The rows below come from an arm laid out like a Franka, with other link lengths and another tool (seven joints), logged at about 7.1 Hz.
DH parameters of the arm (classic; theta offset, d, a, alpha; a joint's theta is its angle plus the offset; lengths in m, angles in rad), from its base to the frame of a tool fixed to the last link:
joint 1: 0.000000 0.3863 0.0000 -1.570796
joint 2: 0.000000 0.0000 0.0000 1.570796
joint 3: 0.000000 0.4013 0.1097 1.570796
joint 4: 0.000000 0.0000 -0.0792 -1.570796
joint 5: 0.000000 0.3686 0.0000 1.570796
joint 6: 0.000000 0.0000 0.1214 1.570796
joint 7: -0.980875 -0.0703 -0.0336 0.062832
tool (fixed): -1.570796 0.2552 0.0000 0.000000
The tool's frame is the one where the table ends.
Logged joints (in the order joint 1, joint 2, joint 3, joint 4, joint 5, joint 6, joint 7), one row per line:
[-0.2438 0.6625 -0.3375 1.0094 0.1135 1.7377 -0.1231]
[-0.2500 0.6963 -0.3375 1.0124 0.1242 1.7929 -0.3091]
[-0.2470 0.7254 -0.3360 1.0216 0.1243 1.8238 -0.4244]
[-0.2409 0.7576 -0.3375 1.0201 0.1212 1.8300 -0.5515]
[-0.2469 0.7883 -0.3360 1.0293 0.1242 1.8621 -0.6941]
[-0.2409 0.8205 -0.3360 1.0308 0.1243 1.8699 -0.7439]
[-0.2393 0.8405 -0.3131 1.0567 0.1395 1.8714 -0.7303]
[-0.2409 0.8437 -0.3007 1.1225 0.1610 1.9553 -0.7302]
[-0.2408 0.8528 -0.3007 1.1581 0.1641 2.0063 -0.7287]
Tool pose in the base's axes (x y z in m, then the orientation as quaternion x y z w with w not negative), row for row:
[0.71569 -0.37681 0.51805 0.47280 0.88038 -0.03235 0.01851]
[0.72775 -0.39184 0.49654 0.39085 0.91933 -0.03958 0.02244]
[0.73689 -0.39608 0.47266 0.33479 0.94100 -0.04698 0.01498]
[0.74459 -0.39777 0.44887 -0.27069 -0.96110 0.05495 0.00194]
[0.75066 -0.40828 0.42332 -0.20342 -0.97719 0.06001 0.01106]
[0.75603 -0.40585 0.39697 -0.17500 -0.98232 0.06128 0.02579]
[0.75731 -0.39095 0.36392 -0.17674 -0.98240 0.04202 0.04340]
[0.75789 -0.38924 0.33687 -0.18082 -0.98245 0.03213 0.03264]
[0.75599 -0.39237 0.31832 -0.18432 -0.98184 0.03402 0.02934]
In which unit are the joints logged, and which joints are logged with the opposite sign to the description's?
The joints are logged in radians. Opposite sign: joint 4.
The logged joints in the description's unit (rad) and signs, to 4 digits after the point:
[-0.2438 0.6625 -0.3375 -1.0094 0.1135 1.7377 -0.1231]
[-0.2500 0.6963 -0.3375 -1.0124 0.1242 1.7929 -0.3091]
[-0.2470 0.7254 -0.3360 -1.0216 0.1243 1.8238 -0.4244]
[-0.2409 0.7576 -0.3375 -1.0201 0.1212 1.8300 -0.5515]
[-0.2469 0.7883 -0.3360 -1.0293 0.1242 1.8621 -0.6941]
[-0.2409 0.8205 -0.3360 -1.0308 0.1243 1.8699 -0.7439]
[-0.2393 0.8405 -0.3131 -1.0567 0.1395 1.8714 -0.7303]
[-0.2409 0.8437 -0.3007 -1.1225 0.1610 1.9553 -0.7302]
[-0.2408 0.8528 -0.3007 -1.1581 0.1641 2.0063 -0.7287]

